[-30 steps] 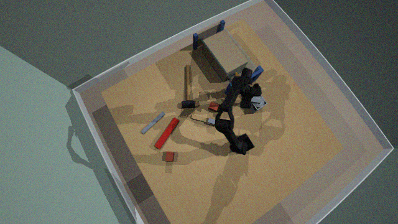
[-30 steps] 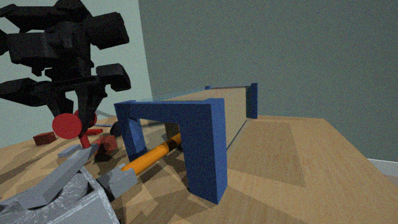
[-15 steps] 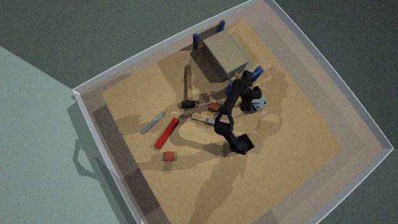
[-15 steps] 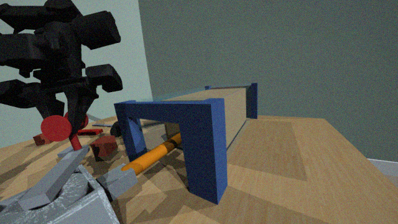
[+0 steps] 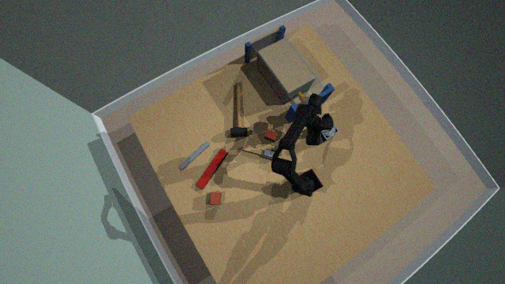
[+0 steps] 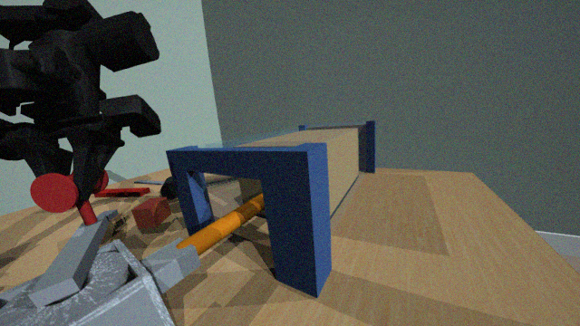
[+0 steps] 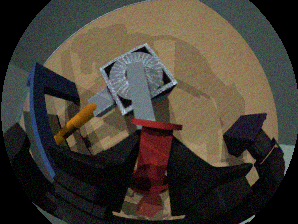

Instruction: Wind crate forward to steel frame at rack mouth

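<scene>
Right now the grey winch is 3 cm behind my gripper tip, 9 cm to the right of it and 10 cm below it. The rest, counted from my gripper tip: red grip: 1 cm ahead, 1 cm to the left; then brush-like tool: 5 cm ahead, 28 cm to the left, 11 cm below; then blue frame: 14 cm ahead, 7 cm to the right, 3 cm below.
</scene>
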